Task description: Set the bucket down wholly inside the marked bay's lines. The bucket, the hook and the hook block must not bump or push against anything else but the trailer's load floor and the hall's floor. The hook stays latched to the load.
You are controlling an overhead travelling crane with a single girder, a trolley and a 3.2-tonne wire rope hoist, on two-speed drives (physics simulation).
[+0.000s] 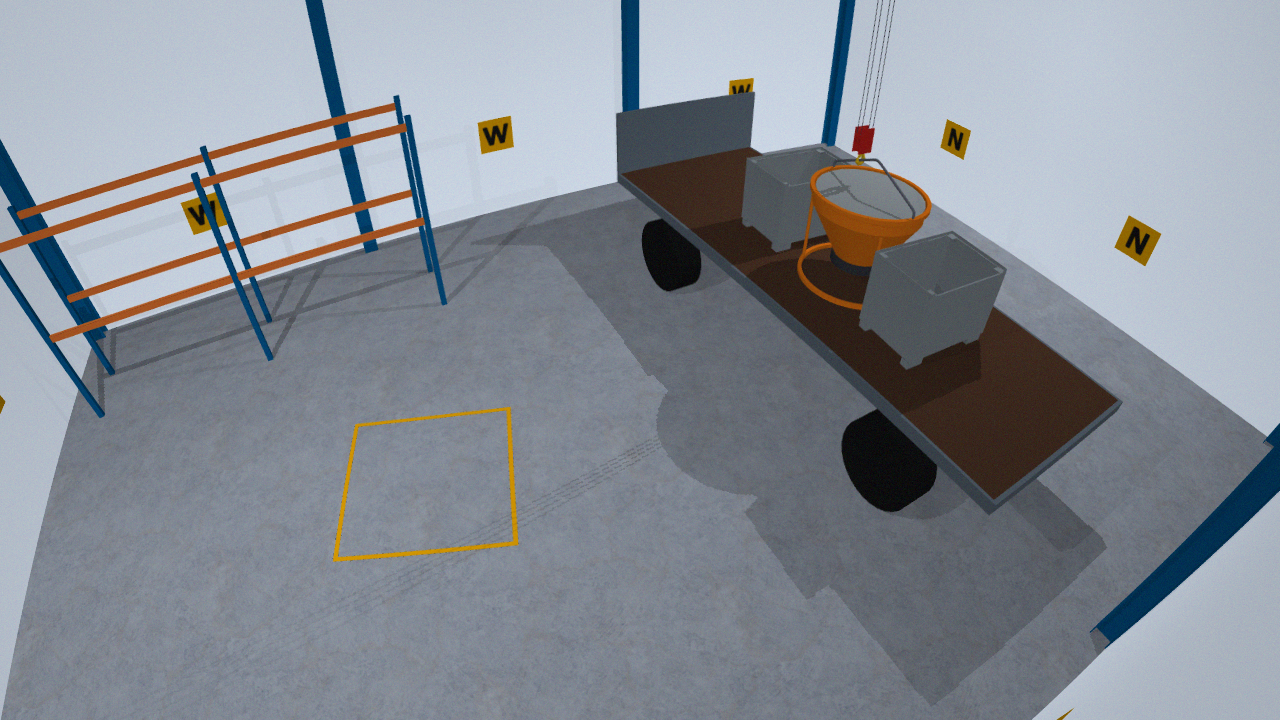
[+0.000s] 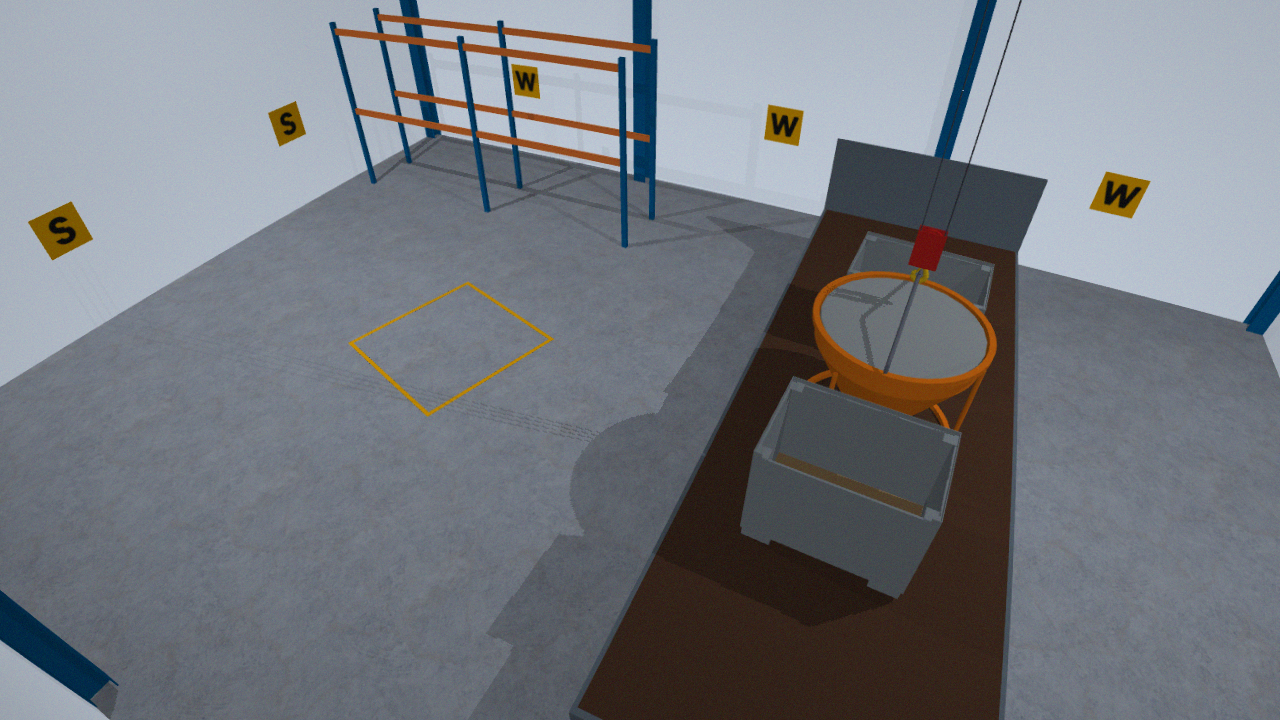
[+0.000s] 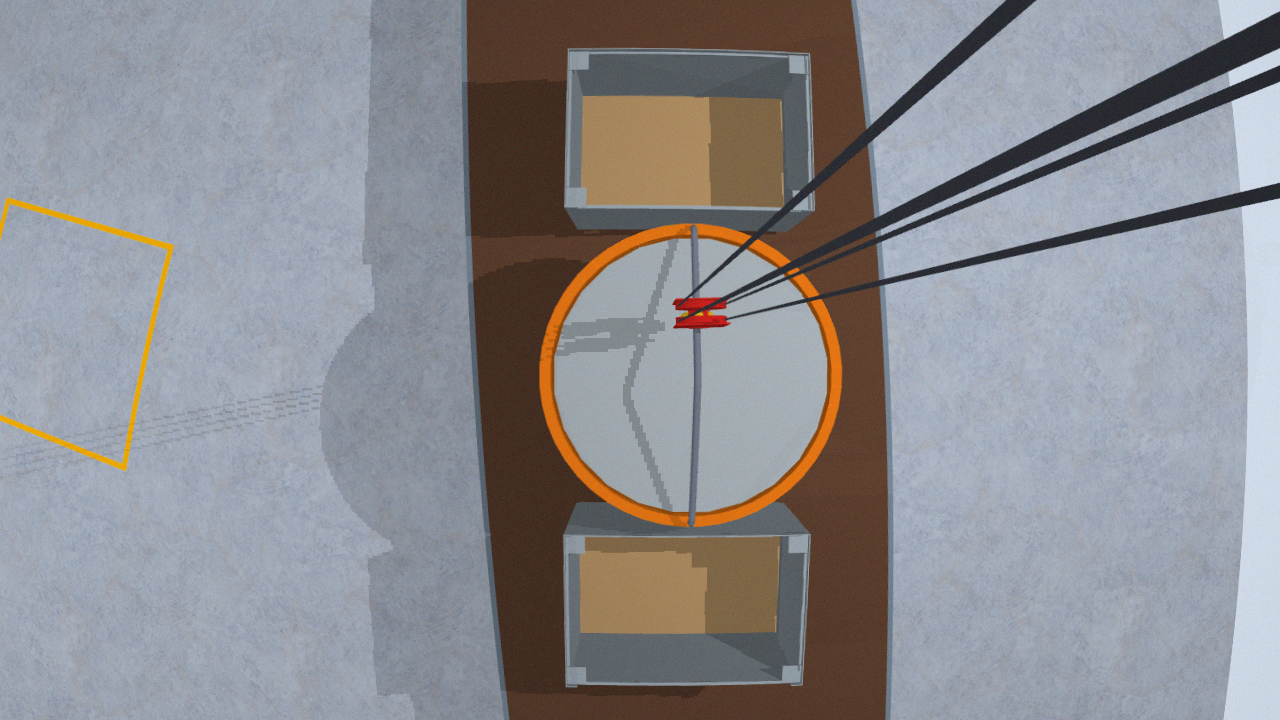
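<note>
The orange bucket [image 1: 859, 231] [image 2: 913, 390] [image 3: 760, 394] is upright between two grey crates on the trailer's brown load floor [image 1: 1038, 394] [image 2: 823, 662] [image 3: 866, 537]. Its foot ring appears to rest on that floor. The hook [image 1: 860, 160] [image 2: 920, 275] [image 3: 698, 314] is latched to the top of the bucket's raised bail, under the red hook block [image 1: 862, 139] [image 2: 927, 248] [image 3: 702, 322]. The ropes look straight. The marked bay [image 1: 512, 474] [image 2: 489, 376] [image 3: 147, 356] is a yellow outline on the hall floor beside the trailer. The ring's far side is hidden.
One crate [image 1: 787, 201] [image 2: 971, 279] [image 3: 626, 218] stands toward the grey headboard [image 1: 684, 134] [image 2: 877, 179]. The other crate [image 1: 926, 304] [image 2: 841, 501] [image 3: 778, 522] stands close on the bucket's opposite side. A blue and orange rack [image 1: 232, 268] [image 2: 473, 125] stands beyond the bay.
</note>
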